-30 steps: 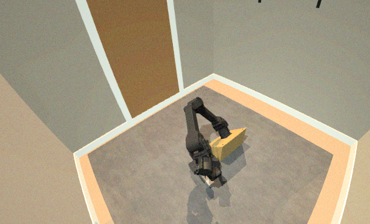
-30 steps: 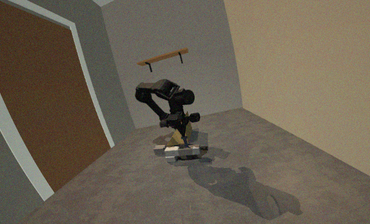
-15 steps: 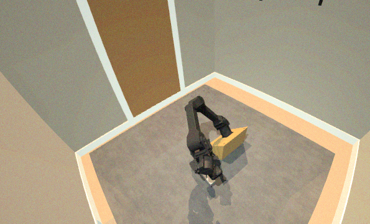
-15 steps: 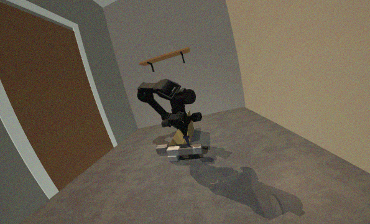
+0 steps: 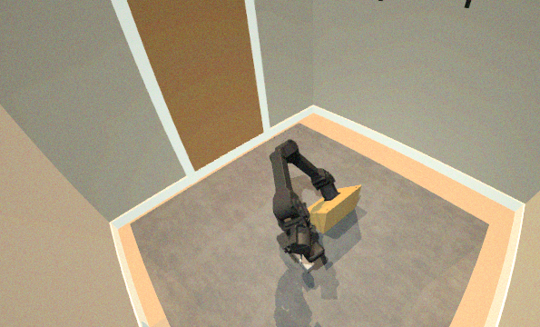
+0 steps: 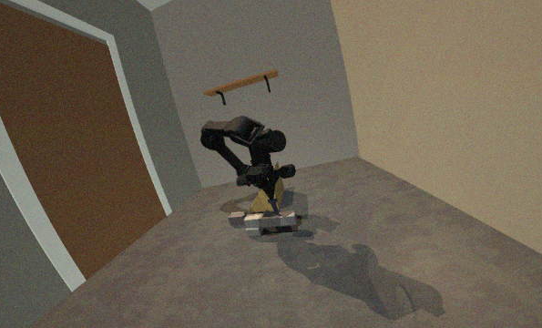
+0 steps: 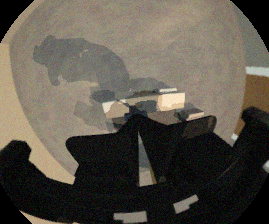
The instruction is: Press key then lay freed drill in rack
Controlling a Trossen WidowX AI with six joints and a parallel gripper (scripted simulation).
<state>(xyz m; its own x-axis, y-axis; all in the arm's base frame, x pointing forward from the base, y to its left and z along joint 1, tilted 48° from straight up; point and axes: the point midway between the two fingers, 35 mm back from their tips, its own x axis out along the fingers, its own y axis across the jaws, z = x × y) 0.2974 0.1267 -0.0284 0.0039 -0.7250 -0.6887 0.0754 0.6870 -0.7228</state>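
My gripper tip is now 3 cm above the blue piece. Round my gripper tip: drill 8 cm below, 5 cm to the right, 1 cm behind; then fixture 9 cm below, 3 cm to the right, 1 cm behind.
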